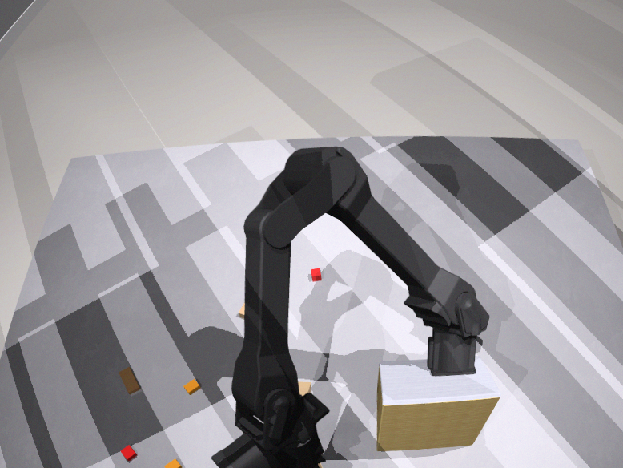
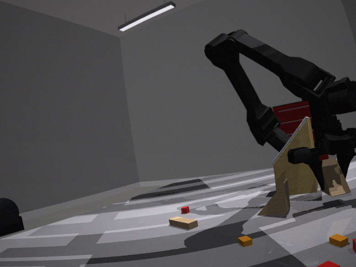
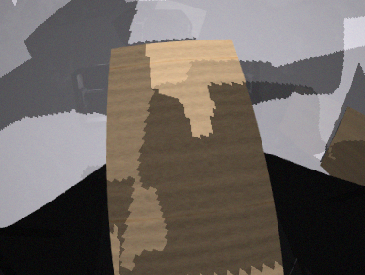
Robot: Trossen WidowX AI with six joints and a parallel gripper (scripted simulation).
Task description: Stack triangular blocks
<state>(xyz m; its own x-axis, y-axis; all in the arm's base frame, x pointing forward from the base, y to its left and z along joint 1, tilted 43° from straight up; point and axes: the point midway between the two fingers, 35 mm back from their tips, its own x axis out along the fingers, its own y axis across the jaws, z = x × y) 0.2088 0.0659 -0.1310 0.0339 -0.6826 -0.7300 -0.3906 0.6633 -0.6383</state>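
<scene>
My gripper tip is 10 mm below the tan triangular block. From my gripper tip the other things lie so: tan brick 330 mm ahead, 140 mm to the right, 30 mm below.
</scene>
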